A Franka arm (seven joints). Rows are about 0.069 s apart.
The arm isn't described. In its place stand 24 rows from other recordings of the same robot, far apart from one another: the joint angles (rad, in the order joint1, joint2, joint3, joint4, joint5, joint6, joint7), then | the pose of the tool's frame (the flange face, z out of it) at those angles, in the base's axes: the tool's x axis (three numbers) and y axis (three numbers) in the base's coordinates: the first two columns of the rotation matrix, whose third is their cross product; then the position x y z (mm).
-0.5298 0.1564 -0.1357 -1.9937 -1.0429 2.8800 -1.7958 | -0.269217, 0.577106, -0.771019, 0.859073, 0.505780, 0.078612, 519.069, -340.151, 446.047
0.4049 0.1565 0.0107 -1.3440 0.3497 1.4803 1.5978 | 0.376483, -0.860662, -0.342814, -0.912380, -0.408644, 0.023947, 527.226, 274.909, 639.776
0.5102 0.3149 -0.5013 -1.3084 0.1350 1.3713 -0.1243 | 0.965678, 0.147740, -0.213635, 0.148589, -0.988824, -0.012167, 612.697, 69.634, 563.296
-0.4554 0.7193 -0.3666 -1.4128 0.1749 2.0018 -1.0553 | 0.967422, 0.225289, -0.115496, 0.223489, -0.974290, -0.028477, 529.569, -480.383, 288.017
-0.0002 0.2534 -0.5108 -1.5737 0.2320 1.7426 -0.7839 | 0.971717, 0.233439, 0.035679, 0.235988, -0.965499, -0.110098, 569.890, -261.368, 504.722
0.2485 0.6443 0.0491 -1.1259 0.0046 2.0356 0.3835 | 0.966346, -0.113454, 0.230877, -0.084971, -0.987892, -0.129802, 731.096, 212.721, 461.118
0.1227 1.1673 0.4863 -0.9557 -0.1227 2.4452 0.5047 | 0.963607, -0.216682, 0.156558, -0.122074, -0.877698, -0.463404, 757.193, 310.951, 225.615
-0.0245 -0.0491 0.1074 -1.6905 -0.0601 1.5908 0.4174 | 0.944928, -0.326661, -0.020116, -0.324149, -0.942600, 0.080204, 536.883, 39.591, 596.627
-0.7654 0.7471 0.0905 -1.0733 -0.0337 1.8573 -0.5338 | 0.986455, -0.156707, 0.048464, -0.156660, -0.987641, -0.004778, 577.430, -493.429, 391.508
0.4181 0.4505 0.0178 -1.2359 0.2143 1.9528 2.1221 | -0.145314, -0.936358, -0.319557, -0.977163, 0.186439, -0.101949, 644.350, 312.544, 540.807
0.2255 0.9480 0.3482 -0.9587 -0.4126 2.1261 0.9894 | 0.880718, -0.411358, 0.234776, -0.385105, -0.910493, -0.150654, 738.757, 320.351, 338.333
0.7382 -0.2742 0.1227 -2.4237 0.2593 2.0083 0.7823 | 0.970551, -0.050991, -0.235437, -0.057999, -0.998053, -0.022932, 270.933, 339.166, 400.531
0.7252 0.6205 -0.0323 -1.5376 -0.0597 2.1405 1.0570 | 0.946661, -0.318271, 0.050360, -0.320664, -0.945875, 0.049955, 539.861, 449.337, 289.779
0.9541 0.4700 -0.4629 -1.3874 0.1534 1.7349 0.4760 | 0.998986, 0.018852, -0.040884, 0.022180, -0.996342, 0.082530, 562.838, 380.009, 456.091
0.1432 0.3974 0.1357 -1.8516 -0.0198 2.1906 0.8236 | 0.854786, -0.515005, -0.064114, -0.515189, -0.856947, 0.014896, 608.072, 168.002, 305.892
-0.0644 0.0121 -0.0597 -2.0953 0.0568 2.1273 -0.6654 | 0.871282, 0.488734, 0.044789, 0.490075, -0.871294, -0.025956, 544.768, -65.353, 417.419
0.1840 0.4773 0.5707 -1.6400 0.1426 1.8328 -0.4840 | 0.392864, 0.919280, -0.024142, 0.826863, -0.364614, -0.428198, 489.036, 418.538, 364.938
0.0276 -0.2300 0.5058 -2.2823 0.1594 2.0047 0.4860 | 0.996184, -0.040509, -0.077307, -0.039977, -0.999165, 0.008421, 399.765, 253.494, 429.539
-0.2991 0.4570 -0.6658 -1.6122 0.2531 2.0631 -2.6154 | -0.032651, 0.993824, -0.106056, 0.999347, 0.034105, 0.011923, 440.825, -509.984, 415.534
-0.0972 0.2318 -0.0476 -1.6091 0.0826 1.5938 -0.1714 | 0.973036, 0.026711, -0.229102, 0.001552, -0.994008, -0.109300, 599.441, -76.329, 473.762
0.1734 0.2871 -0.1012 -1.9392 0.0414 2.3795 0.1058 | 0.986649, -0.055901, 0.152966, -0.053384, -0.998363, -0.020516, 624.684, 48.752, 352.575
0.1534 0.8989 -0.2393 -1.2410 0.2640 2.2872 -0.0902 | 0.983570, -0.049782, 0.173530, -0.046431, -0.998649, -0.023317, 771.107, -8.134, 246.724
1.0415 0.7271 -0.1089 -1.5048 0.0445 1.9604 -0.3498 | 0.271992, 0.926383, -0.260451, 0.953687, -0.295627, -0.055553, 395.447, 555.546, 219.063
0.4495 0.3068 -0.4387 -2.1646 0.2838 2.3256 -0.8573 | 0.780682, 0.624200, -0.030157, 0.617213, -0.777706, -0.119259, 551.550, 11.040, 256.553
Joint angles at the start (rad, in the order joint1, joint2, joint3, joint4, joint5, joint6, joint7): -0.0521, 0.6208, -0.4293, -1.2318, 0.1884, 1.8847, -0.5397
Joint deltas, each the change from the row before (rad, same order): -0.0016, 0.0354, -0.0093, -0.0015, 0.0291, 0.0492, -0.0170; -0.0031, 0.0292, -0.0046, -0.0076, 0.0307, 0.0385, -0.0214; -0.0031, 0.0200, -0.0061, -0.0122, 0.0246, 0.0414, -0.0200; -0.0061, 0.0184, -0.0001, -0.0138, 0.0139, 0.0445, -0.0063; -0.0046, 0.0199, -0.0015, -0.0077, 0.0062, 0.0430, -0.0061; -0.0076, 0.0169, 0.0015, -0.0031, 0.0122, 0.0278, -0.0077; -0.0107, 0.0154, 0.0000, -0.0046, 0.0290, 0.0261, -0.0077; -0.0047, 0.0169, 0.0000, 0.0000, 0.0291, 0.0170, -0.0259; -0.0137, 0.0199, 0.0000, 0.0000, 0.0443, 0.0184, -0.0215; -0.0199, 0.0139, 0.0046, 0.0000, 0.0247, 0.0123, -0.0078; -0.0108, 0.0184, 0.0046, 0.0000, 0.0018, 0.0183, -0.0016; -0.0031, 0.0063, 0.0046, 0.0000, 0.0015, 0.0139, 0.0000
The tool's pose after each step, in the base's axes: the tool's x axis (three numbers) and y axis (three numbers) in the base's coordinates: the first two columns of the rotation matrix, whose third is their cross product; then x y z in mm. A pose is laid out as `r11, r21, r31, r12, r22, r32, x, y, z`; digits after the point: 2 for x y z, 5 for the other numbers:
0.99385, 0.09440, 0.05783, 0.08848, -0.99130, 0.09747, 692.44, -259.05, 417.72
0.99265, 0.09965, 0.06874, 0.09332, -0.99157, 0.08986, 695.94, -263.88, 397.80
0.99123, 0.10211, 0.08391, 0.09451, -0.99144, 0.09005, 697.10, -270.42, 382.80
0.99065, 0.09525, 0.09768, 0.08591, -0.99169, 0.09576, 697.65, -276.98, 367.69
0.98959, 0.09367, 0.10925, 0.08156, -0.99053, 0.11045, 698.74, -283.11, 354.48
0.98885, 0.09021, 0.11850, 0.07683, -0.99062, 0.11303, 699.01, -288.64, 343.53
0.98806, 0.07343, 0.13541, 0.05966, -0.99288, 0.10310, 697.64, -296.56, 333.01
0.98606, 0.08061, 0.14559, 0.06751, -0.99340, 0.09275, 698.06, -299.70, 322.59
0.98448, 0.06556, 0.16282, 0.05443, -0.99592, 0.07193, 695.83, -308.82, 310.17
0.98415, 0.04283, 0.17208, 0.03336, -0.99779, 0.05751, 691.55, -320.31, 300.64
0.98486, 0.03557, 0.16964, 0.02544, -0.99778, 0.06151, 689.66, -326.45, 288.40
0.98387, 0.03452, 0.17551, 0.02347, -0.99763, 0.06464, 690.35, -327.08, 284.48

